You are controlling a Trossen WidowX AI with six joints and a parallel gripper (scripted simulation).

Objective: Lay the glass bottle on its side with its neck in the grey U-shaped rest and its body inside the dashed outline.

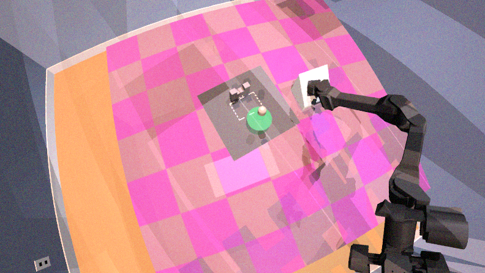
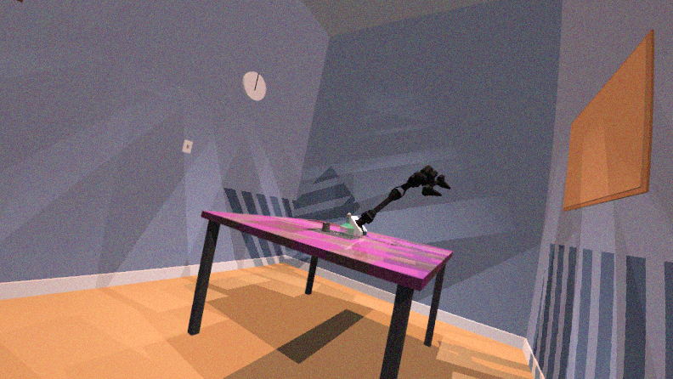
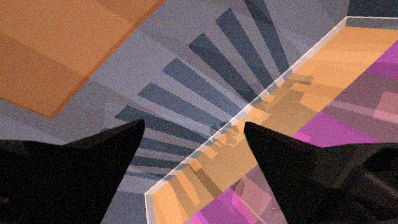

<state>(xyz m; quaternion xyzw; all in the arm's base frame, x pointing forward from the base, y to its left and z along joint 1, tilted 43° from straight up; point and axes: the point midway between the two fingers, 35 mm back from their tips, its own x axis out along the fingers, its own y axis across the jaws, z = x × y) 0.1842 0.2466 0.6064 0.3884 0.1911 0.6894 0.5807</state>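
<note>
My gripper tip is now 550 mm to the left of the glass bottle, 290 mm above it and 110 mm short of it. From my gripper tip the other things lie so: dark grey mat 620 mm to the right, 380 mm below, 130 mm ahead.
</note>
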